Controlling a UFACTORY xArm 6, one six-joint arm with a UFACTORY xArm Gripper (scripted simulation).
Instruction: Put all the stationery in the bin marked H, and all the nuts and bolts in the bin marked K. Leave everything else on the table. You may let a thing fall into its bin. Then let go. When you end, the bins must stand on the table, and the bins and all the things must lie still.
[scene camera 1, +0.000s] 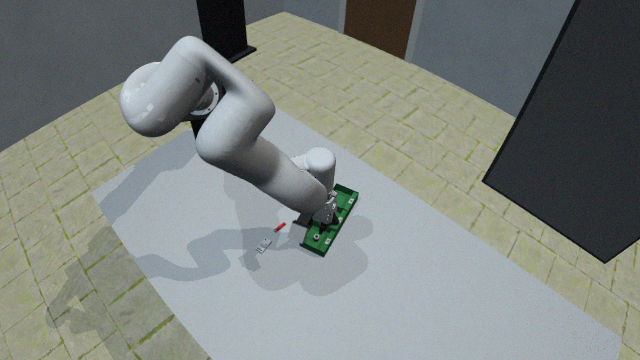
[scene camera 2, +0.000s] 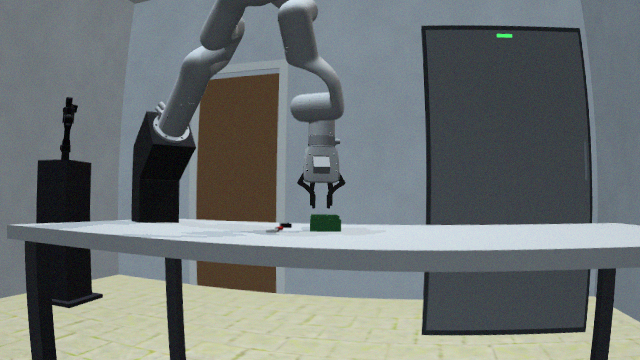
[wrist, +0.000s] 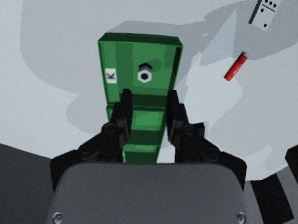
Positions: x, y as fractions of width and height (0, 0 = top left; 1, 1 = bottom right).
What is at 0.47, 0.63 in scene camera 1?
My gripper.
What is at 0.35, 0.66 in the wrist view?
My gripper.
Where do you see a green three-compartment bin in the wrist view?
At 0.50, 0.57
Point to my gripper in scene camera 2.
0.50, 0.58
